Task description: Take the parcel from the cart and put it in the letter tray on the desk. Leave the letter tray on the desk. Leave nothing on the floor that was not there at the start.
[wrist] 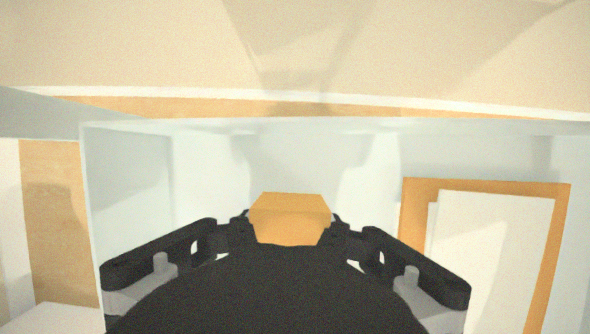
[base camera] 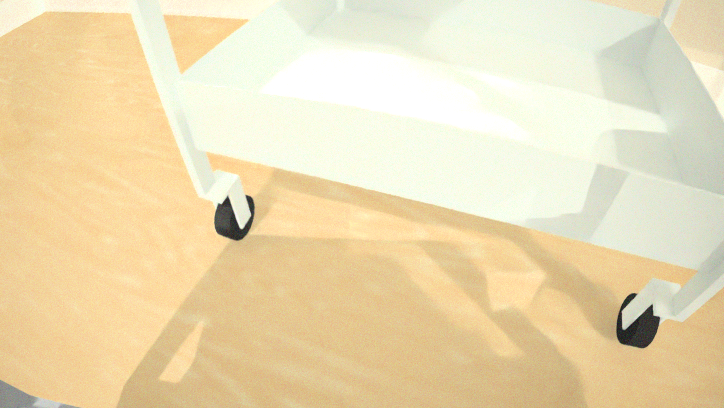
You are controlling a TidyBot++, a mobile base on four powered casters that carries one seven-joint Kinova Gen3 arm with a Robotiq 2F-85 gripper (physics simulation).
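Places are measured from the arm's base along level axes (x back, y right, z up), in metres.
Where they show: gripper, fingertip midpoint: (wrist: 291, 216).
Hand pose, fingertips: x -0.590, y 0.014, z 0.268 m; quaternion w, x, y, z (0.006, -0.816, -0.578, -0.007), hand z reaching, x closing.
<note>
Each offset is from my fingertips to the top centre of the thing. "spot": to the spot under its first point. Level surfaces: height alone.
The parcel, an orange box @(dy -0.003, dx +0.007, dz +0.049 m) (wrist: 289, 228), is at the lower middle of the wrist view, inside the white upper tray of the cart (wrist: 127, 172) (base camera: 364, 144). My gripper (wrist: 291, 216) is shut on the parcel, with one fingertip against each side. The black gripper body hides the parcel's near part. In the base view the cart's lower tray and two front casters show, and the parcel and gripper do not show. The desk and the letter tray cannot be made out in either view.
An orange flat holder @(spot: dy +0.241, dx +0.059, dz +0.008 m) (wrist: 560, 200) with white sheets @(dy +0.135, dx +0.133, dz +0.014 m) (wrist: 492, 250) lies in the cart's upper tray, right of the gripper. Cart casters (base camera: 234, 217) (base camera: 639, 321) stand on the wooden floor @(dz -0.665 m) (base camera: 75, 202). A beige wall (wrist: 125, 45) rises beyond the cart.
</note>
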